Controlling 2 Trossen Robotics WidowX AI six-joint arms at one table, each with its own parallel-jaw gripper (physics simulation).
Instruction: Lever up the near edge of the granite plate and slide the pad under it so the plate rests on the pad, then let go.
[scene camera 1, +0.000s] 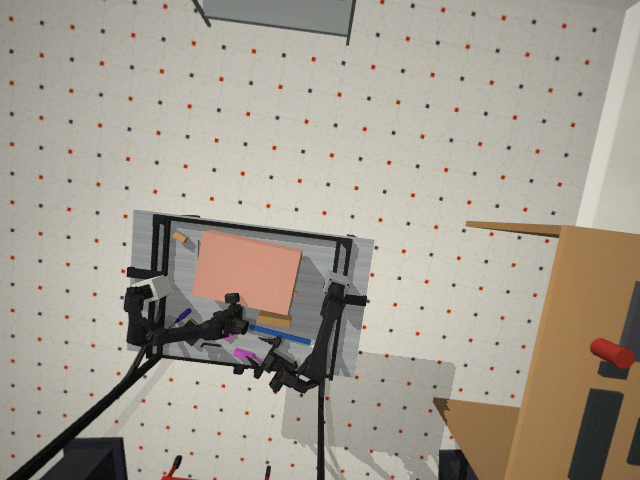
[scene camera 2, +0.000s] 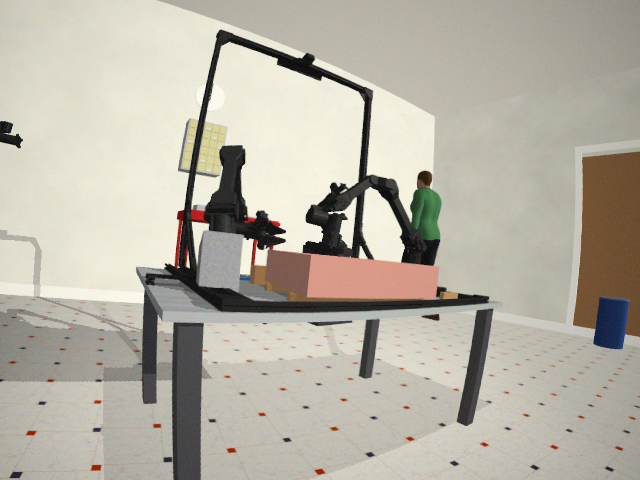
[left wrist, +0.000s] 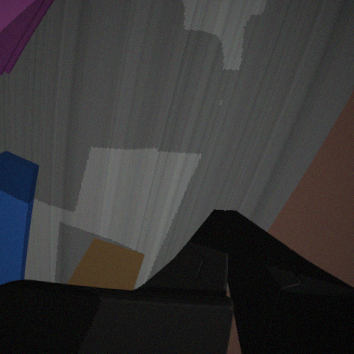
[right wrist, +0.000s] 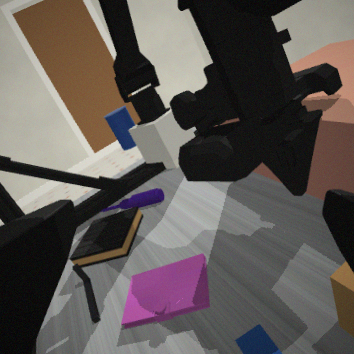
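Where they show: left gripper, between the fingertips: (scene camera 1: 241, 307) (left wrist: 222, 220) (right wrist: 299, 193); right gripper, between the fingertips: (scene camera 1: 252, 346) (scene camera 2: 285, 236) (right wrist: 201, 206); left arm's base, origin of its link: (scene camera 1: 145, 292) (right wrist: 153, 116); right arm's base, origin of its link: (scene camera 1: 336, 288) (scene camera 2: 220, 240).
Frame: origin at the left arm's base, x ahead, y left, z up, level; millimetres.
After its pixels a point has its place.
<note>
The granite plate (scene camera 1: 247, 269) {x 499, y -23, z 6 mm} (scene camera 2: 351, 278) {x 650, y 44, z -45 mm} (left wrist: 323, 197) {x 394, y -166, z -71 mm} (right wrist: 333, 154) {x 424, y -182, z -30 mm} is a thick salmon slab lying flat on small tan blocks on the grey table (scene camera 1: 361, 267) {x 1022, y -184, z -116 mm}. My left gripper (scene camera 1: 246, 327) (scene camera 2: 324, 247) (left wrist: 222, 220) {x 393, y -208, z -57 mm} (right wrist: 299, 193) {x 393, y -208, z -57 mm} is shut and empty, its tip low at the plate's near edge. A flat magenta pad (scene camera 1: 247, 354) (right wrist: 168, 291) {x 275, y -327, z -107 mm} (left wrist: 17, 21) {x 303, y -301, z -107 mm} lies near the front edge. My right gripper (scene camera 1: 252, 356) {x 433, y -363, z 59 mm} (scene camera 2: 275, 235) {x 433, y -363, z 59 mm} (right wrist: 201, 206) {x 433, y -363, z 59 mm} is open and empty, just above the magenta pad.
A tan block (scene camera 1: 274, 319) {x 534, y -308, z -53 mm} (left wrist: 107, 263) {x 451, y -285, z -97 mm} (right wrist: 344, 298) {x 453, y -304, z -69 mm} and a blue bar (scene camera 1: 280, 334) {x 524, y -416, z -109 mm} (left wrist: 14, 225) {x 427, y -357, z -109 mm} (right wrist: 258, 338) {x 390, y -335, z -109 mm} lie before the plate. A purple screwdriver (scene camera 1: 181, 315) {x 68, y -176, z -90 mm} (right wrist: 140, 199) {x 81, y -189, z -96 mm}, a black-topped tan pad (right wrist: 107, 235) {x 100, y -287, z -93 mm} and a black bar (right wrist: 88, 291) {x 153, y -373, z -108 mm} lie left. A black frame (scene camera 1: 158, 248) {x 53, y 185, z -107 mm} borders the table.
</note>
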